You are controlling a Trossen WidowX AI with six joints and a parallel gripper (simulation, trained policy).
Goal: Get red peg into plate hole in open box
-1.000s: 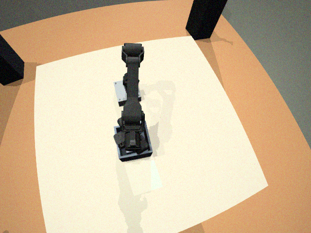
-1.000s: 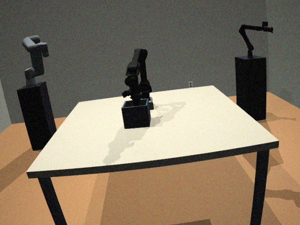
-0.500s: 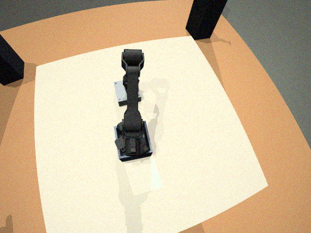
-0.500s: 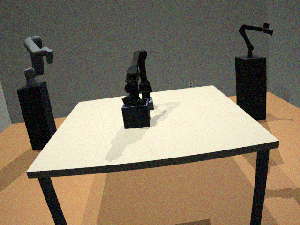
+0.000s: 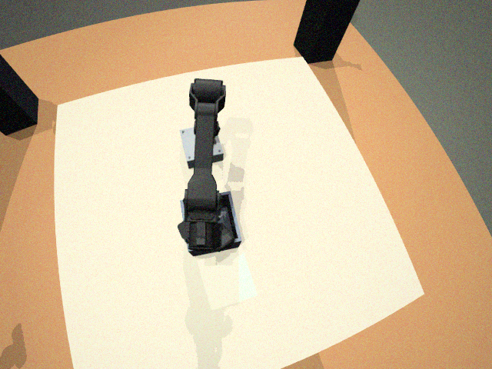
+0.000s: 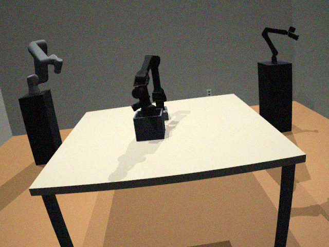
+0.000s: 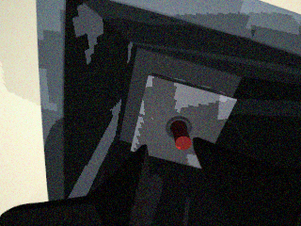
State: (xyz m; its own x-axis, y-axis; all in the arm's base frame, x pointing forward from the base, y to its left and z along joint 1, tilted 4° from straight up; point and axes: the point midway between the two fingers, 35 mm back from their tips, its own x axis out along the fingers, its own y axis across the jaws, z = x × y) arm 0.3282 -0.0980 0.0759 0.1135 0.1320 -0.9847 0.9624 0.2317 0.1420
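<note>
Now: gripper tip 5 cm above the red peg and 1 cm past it. Round my gripper tip: plate 5 cm below, 1 cm behind.
</note>
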